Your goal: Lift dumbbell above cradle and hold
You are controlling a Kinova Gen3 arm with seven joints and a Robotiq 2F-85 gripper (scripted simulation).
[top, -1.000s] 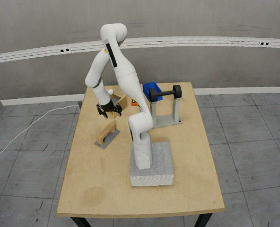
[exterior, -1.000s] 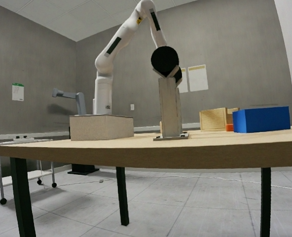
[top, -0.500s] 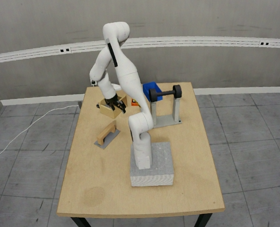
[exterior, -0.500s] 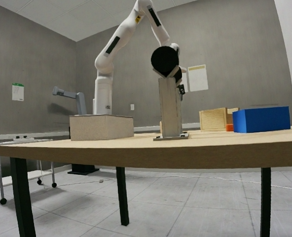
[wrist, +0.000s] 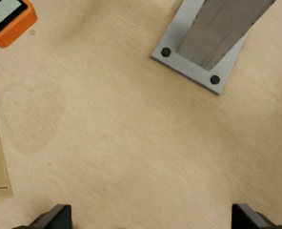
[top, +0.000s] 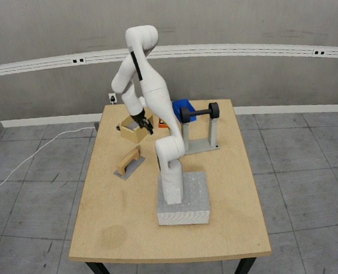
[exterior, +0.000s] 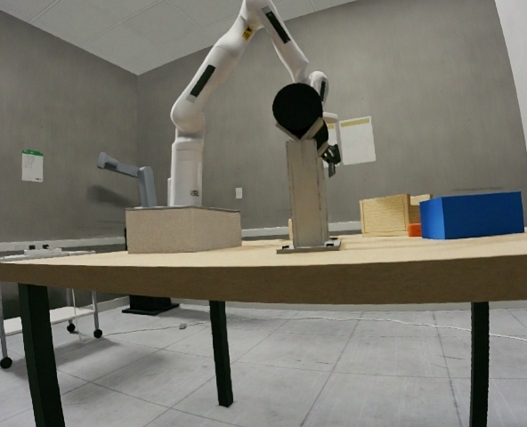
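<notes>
Now: the black dumbbell 280 mm to the right of my hand, 50 mm above it and 40 mm ahead of it. From my hand the other things lie so: cradle: 280 mm to the right, 90 mm below, 40 mm ahead; wooden box: 210 mm ahead, 140 mm below, 70 mm to the left; blue box: 340 mm ahead, 240 mm to the right, 170 mm below.
</notes>
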